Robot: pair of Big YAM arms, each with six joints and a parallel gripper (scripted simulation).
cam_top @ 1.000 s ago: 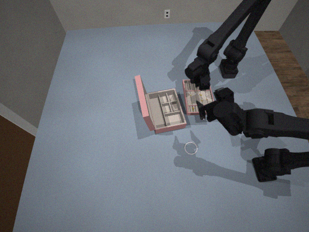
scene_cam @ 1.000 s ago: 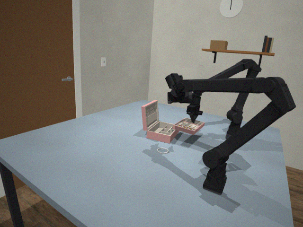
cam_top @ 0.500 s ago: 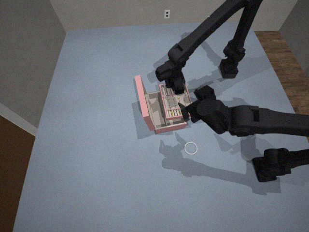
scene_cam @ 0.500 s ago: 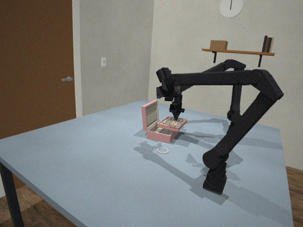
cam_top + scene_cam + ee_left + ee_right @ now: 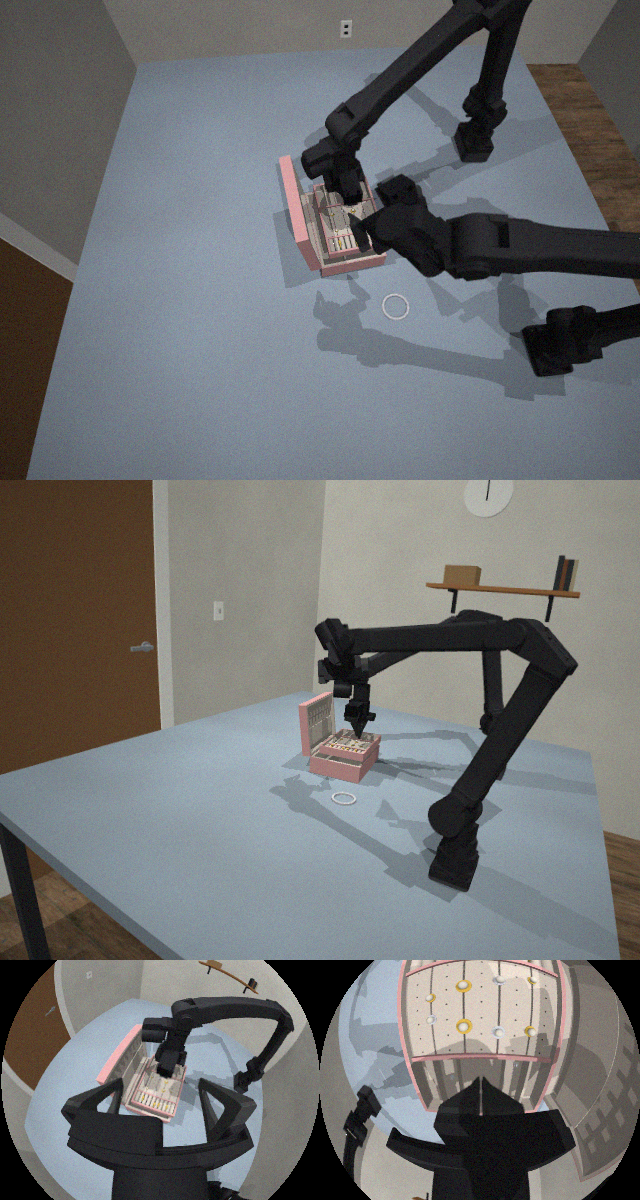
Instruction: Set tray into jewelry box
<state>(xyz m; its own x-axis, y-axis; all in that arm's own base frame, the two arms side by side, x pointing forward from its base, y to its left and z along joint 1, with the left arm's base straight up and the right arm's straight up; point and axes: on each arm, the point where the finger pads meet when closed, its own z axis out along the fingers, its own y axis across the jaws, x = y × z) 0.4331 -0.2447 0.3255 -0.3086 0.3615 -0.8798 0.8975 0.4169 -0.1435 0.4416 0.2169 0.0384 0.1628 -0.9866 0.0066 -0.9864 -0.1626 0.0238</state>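
The pink tray lies 7 cm to the left of my right hand and 1 cm behind it. From my right hand the other things lie so: pink jewelry box: 8 cm to the left, 3 cm ahead, 3 cm above.
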